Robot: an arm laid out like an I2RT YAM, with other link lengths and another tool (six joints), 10 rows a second.
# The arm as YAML. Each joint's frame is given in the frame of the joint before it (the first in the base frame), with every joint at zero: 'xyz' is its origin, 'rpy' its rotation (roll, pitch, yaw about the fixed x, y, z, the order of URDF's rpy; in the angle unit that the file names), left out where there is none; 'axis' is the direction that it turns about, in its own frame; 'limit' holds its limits. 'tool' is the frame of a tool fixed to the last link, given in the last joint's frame.
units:
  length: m
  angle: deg
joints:
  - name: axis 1
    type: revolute
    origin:
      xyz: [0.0, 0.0, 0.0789]
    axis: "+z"
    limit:
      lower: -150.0
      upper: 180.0
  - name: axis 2
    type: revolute
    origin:
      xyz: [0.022, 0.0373, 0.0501]
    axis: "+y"
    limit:
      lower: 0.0
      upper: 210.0
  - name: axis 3
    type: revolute
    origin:
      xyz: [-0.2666, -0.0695, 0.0]
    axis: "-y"
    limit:
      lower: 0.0
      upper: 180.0
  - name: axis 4
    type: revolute
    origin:
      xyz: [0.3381, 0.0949, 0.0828]
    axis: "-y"
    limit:
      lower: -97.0
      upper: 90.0
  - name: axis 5
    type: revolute
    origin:
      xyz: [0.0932, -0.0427, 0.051]
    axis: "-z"
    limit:
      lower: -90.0
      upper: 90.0
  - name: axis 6
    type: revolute
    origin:
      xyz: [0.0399, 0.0, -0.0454]
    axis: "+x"
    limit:
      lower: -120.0
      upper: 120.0
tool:
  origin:
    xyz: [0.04, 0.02, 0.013]
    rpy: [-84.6, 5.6, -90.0]
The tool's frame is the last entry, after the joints.
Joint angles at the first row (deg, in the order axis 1, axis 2, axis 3, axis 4, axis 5, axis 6):
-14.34, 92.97, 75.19, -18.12, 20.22, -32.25
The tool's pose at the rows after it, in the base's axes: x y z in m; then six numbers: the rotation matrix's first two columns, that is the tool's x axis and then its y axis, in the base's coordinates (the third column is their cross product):
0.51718 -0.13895 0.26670 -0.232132 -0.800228 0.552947 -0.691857 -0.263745 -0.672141
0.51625 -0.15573 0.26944 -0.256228 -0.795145 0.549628 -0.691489 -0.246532 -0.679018
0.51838 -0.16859 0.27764 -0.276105 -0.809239 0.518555 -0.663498 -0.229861 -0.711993
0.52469 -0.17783 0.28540 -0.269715 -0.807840 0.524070 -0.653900 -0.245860 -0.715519
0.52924 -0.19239 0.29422 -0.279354 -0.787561 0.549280 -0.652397 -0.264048 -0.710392
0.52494 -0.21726 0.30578 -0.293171 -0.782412 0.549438 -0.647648 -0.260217 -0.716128
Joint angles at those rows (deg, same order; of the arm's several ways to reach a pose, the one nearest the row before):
-16.45, 94.53, 76.14, -18.06, 21.33, -32.16
-18.26, 95.09, 76.98, -17.81, 20.83, -32.25
-19.88, 95.68, 78.34, -17.18, 18.20, -31.45
-20.73, 97.21, 80.90, -17.15, 17.05, -32.71
-21.90, 98.71, 83.45, -16.69, 17.38, -34.57
-24.66, 99.49, 85.87, -17.36, 15.51, -35.73

